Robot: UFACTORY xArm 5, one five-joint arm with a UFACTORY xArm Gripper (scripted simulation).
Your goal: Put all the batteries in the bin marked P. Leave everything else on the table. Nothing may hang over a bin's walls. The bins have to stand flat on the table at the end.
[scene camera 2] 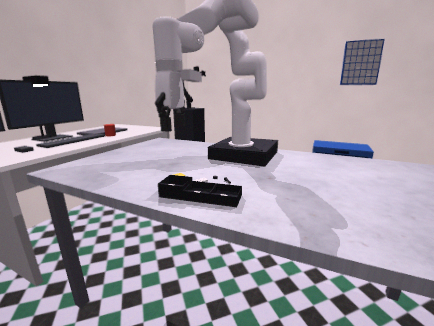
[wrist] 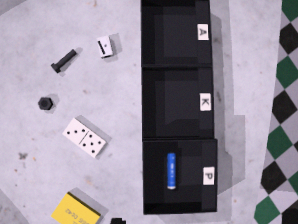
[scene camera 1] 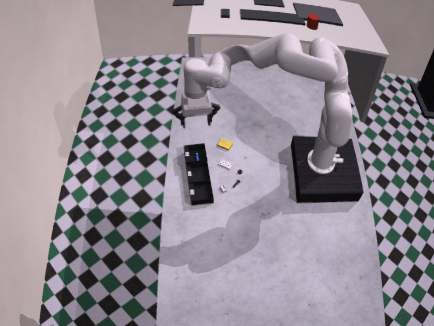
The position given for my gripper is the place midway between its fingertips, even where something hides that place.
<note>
In view: my gripper (scene camera 2: 173, 129) and a white domino (wrist: 76, 131).
</note>
